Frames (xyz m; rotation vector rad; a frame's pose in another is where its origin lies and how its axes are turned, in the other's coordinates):
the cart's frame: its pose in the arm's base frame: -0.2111 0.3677 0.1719 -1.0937 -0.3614 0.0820
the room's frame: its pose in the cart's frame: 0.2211 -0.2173 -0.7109 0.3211 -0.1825 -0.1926
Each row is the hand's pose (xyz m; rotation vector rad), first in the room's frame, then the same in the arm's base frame.
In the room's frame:
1: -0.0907 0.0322 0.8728 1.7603 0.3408 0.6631
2: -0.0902 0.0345 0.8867 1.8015 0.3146 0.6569
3: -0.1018 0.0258 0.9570 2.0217 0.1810 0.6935
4: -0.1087 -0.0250 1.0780 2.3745 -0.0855 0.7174
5: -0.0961 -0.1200 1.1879 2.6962 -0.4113 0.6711
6: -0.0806 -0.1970 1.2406 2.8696 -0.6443 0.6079
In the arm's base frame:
1: -0.3314 0.2467 0.5760 0.8131 0.1886 0.9285
2: -0.3381 0.2570 0.5829 0.8549 0.1723 0.9403
3: -0.3864 0.2903 0.6242 1.0684 0.1225 1.0550
4: -0.4639 0.3242 0.7248 1.4310 0.0081 1.2211
5: -0.5257 0.3232 0.8568 1.7988 -0.1565 1.3385
6: -0.5520 0.3016 0.9451 2.0231 -0.2846 1.3872

